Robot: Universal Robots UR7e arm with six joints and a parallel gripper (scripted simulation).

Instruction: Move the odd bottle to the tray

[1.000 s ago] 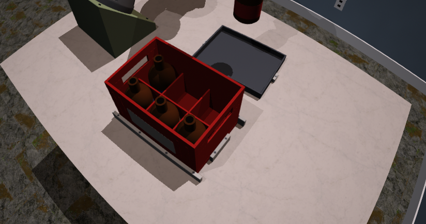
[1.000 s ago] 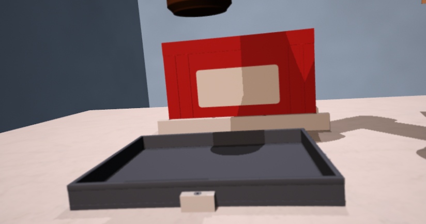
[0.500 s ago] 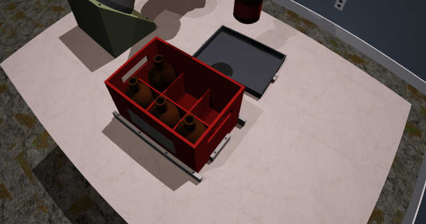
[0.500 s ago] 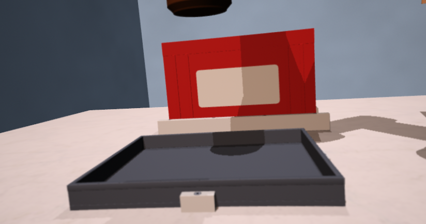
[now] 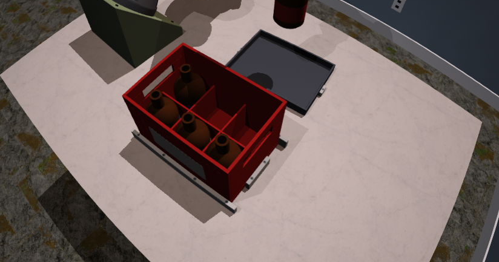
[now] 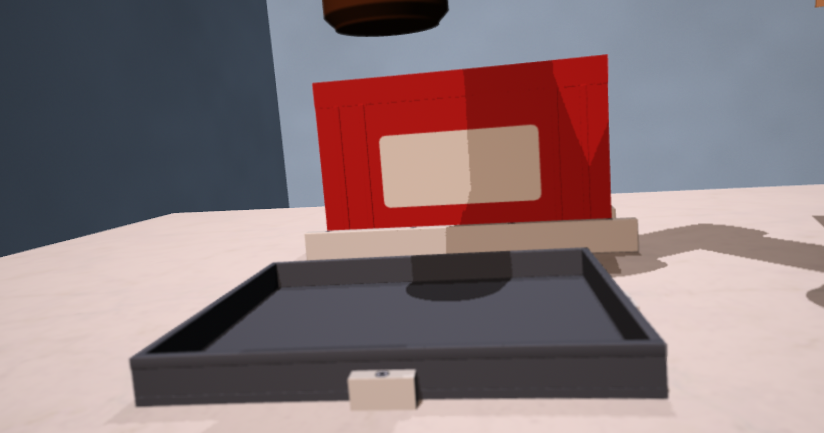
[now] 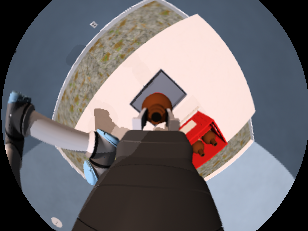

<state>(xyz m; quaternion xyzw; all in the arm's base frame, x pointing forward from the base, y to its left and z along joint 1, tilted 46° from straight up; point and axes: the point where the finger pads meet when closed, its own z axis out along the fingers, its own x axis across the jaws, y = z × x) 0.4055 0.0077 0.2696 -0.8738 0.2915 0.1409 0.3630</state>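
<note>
Now: the bottle 7 cm below my hand. Also, from my hand: dark grey tray 32 cm below; red crate 2 cm ahead, 29 cm to the right, 25 cm below.
</note>
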